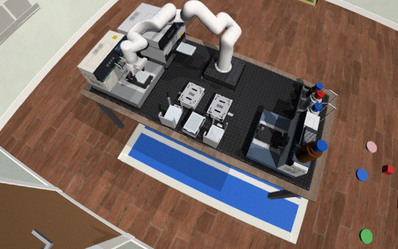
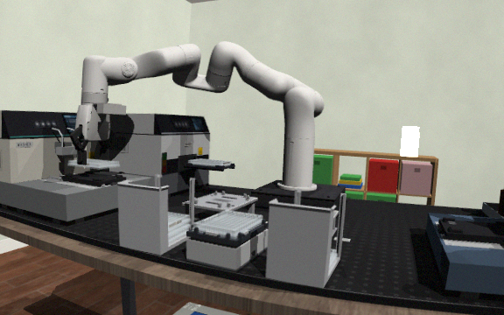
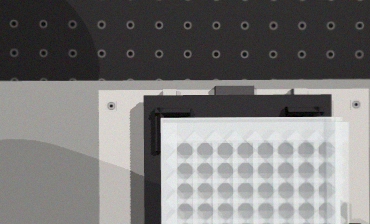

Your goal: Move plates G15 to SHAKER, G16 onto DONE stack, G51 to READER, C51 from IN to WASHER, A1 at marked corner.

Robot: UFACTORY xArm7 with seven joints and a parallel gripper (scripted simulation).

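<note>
My hand is 5 cm above the washer nest. The rest, counted from my hand: plate C51: 1 cm below; then washer: 25 cm to the right, 4 cm below; then DONE label: 32 cm to the left, 13 cm below, 5 cm ahead.
</note>
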